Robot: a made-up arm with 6 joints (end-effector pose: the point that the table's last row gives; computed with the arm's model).
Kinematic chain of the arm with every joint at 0, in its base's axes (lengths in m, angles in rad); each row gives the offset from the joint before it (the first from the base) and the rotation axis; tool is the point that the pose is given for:
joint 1: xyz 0 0 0.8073 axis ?
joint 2: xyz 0.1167 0 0 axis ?
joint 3: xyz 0 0 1.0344 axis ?
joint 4: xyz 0 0 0.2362 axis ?
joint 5: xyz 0.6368 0 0 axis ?
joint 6: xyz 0.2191 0 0 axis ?
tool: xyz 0 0 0
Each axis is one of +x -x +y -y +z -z.
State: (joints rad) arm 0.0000 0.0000 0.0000 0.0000 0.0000 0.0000
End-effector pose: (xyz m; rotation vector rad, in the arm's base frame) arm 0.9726 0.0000 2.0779 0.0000 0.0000 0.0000
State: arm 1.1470 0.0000 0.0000 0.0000 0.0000 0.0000
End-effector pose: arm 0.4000 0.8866 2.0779 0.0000 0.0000 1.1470
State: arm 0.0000 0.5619 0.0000 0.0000 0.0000 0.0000
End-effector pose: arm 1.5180 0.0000 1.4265 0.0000 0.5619 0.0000
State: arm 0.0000 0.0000 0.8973 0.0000 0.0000 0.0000
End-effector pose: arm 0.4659 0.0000 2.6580 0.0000 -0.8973 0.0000
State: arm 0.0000 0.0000 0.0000 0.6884 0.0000 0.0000
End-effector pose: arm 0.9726 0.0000 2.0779 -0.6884 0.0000 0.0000
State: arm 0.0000 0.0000 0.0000 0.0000 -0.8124 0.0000
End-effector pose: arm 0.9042 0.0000 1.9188 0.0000 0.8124 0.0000
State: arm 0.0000 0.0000 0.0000 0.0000 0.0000 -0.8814
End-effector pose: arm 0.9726 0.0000 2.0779 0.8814 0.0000 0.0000
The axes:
joint 1: +z
joint 2: +y
joint 3: -y
joint 4: -x
joint 5: -y
joint 6: -x

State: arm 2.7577 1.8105 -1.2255 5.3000 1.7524 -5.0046
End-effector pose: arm -0.4568 0.3779 0.1451 -2.2974 -1.7736 1.1361
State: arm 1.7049 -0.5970 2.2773 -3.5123 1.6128 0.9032
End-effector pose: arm 0.0656 -1.0795 1.7975 -1.5274 -1.2073 -2.0848
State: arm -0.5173 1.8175 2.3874 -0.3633 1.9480 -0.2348
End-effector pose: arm 1.1444 -0.7344 1.2139 -0.1969 -2.5732 -0.2065
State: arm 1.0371 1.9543 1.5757 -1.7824 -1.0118 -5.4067
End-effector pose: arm 0.7987 1.7087 0.3977 0.6742 1.1270 1.7509
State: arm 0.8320 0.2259 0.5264 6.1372 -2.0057 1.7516
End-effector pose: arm 0.5556 0.6528 2.0144 -1.7689 0.5645 2.1365
